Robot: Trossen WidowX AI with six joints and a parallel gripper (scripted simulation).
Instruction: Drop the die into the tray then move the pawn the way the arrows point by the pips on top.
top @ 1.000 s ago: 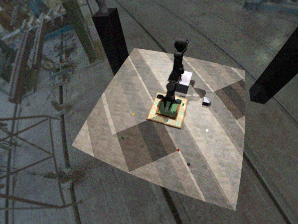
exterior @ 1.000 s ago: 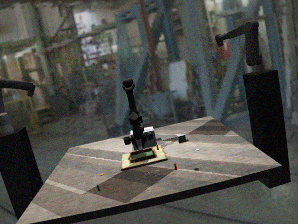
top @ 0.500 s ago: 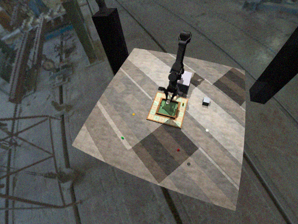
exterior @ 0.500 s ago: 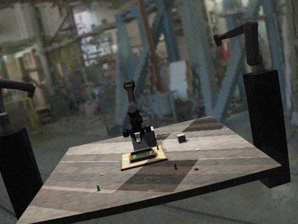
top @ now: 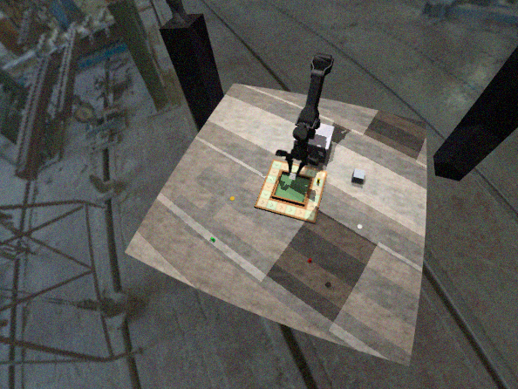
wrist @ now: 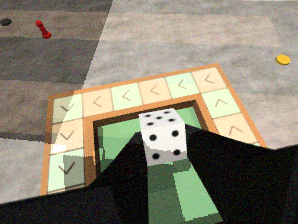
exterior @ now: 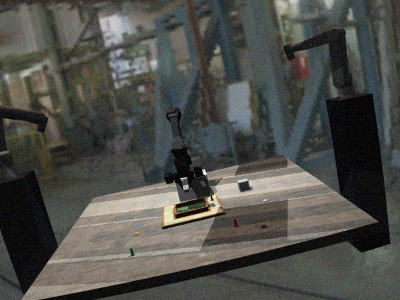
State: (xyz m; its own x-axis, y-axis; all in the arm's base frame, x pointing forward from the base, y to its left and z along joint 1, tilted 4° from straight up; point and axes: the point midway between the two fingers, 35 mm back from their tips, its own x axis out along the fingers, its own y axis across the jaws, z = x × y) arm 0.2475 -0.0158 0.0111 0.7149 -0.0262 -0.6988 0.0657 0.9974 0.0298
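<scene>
My gripper tip is now right at the white die. From my gripper tip the other things lie so: grey cube (140 mm behind, 300 mm to the left, 90 mm below); then yellow pawn (70 mm behind, 110 mm to the left, 90 mm below); then yellow disc (120 mm ahead, 270 mm to the right, 120 mm below).
</scene>
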